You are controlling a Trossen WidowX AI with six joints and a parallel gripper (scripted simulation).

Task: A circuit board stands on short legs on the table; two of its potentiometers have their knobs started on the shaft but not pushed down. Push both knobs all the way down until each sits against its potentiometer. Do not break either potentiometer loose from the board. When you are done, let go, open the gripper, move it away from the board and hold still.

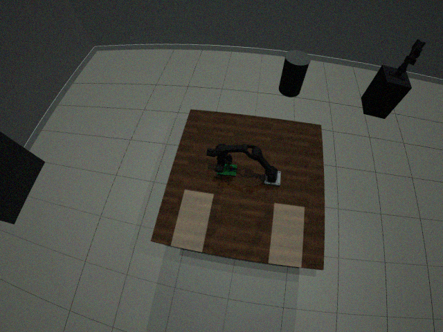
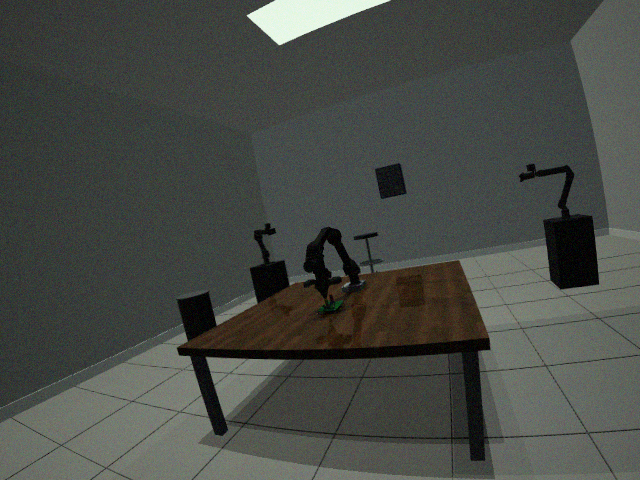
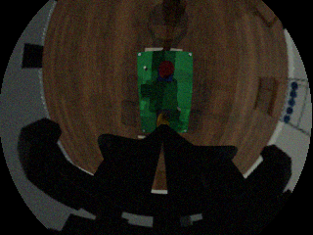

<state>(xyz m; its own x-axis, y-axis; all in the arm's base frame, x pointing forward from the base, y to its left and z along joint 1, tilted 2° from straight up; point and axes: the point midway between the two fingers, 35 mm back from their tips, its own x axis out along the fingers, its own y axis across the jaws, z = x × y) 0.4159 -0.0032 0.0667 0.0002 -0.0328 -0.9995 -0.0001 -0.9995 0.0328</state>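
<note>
Right now my gripper tip is 2 cm above the yellow knob. Round my gripper tip: red knob (7 cm behind, 1 cm to the right, 2 cm below).
</note>
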